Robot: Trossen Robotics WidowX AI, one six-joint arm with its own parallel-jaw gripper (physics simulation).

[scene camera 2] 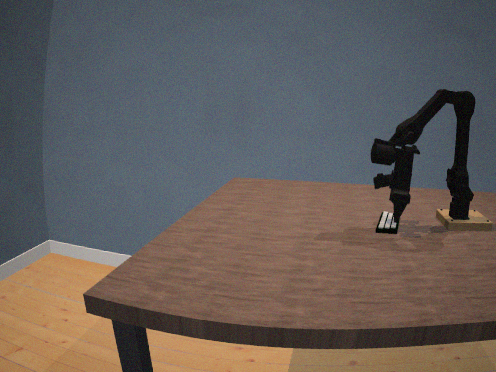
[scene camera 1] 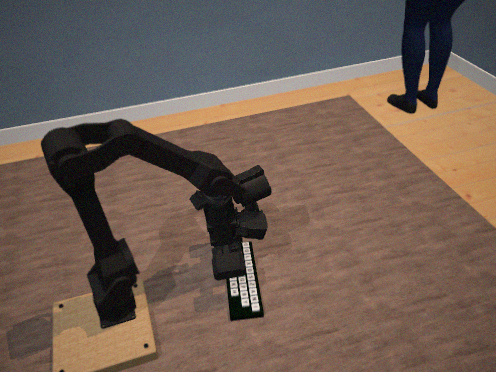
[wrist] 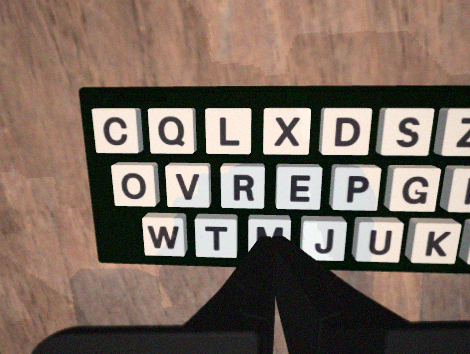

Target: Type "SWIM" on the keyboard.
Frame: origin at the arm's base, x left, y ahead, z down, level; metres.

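Seen in the pictures: gripper, fingertip midpoint: (scene camera 2: pixel 395 222) (wrist: pixel 271 248); arm's base at its link origin: (scene camera 2: pixel 458 217) (scene camera 1: pixel 116 310).
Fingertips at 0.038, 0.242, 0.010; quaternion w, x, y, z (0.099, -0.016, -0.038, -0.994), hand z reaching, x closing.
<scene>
Pixels of each thing's middle, then the offset from my fingertips to it, as dx, dy, dz. Level surfaces: height alone.
- dark green keyboard at the middle of its body: (wrist: pixel 363 183) (scene camera 1: pixel 241 277) (scene camera 2: pixel 389 221) -0.036, +0.014, +0.008
- M key at the middle of its body: (wrist: pixel 268 236) +0.000, +0.003, +0.003
- W key at the middle of its body: (wrist: pixel 165 234) +0.037, +0.012, +0.002
- S key at the middle of its body: (wrist: pixel 403 131) -0.049, +0.030, +0.002
- brown table at its surface level: dz +0.016
- J key at the middle of its body: (wrist: pixel 322 238) -0.018, -0.001, +0.002
The dark green keyboard (scene camera 1: pixel 240 312) (scene camera 2: pixel 387 231) (wrist: pixel 115 240) with white letter keys lies flat on the table. My gripper (scene camera 2: pixel 396 220) (wrist: pixel 271 248) is shut and empty, pointing down. In the wrist view its fingertips cover the lower part of the M key (wrist: pixel 269 226), in the row with W and J; whether they touch it or press it down I cannot tell. The W key (wrist: pixel 164 235) is left of the tips, past T. The S key (wrist: pixel 407 132) is in the top row at the right. The I key cannot be made out in the wrist view. In scene camera 1 the fingertips are hidden behind the gripper body.
The arm's wooden base plate (scene camera 1: pixel 125 350) (scene camera 2: pixel 470 226) stands on the brown table (scene camera 1: pixel 375 250) (scene camera 2: pixel 250 270), beside the keyboard. A person's legs (scene camera 1: pixel 414 55) show on the floor beyond the table in scene camera 1. The J key (wrist: pixel 324 240) is just right of the tips.
</scene>
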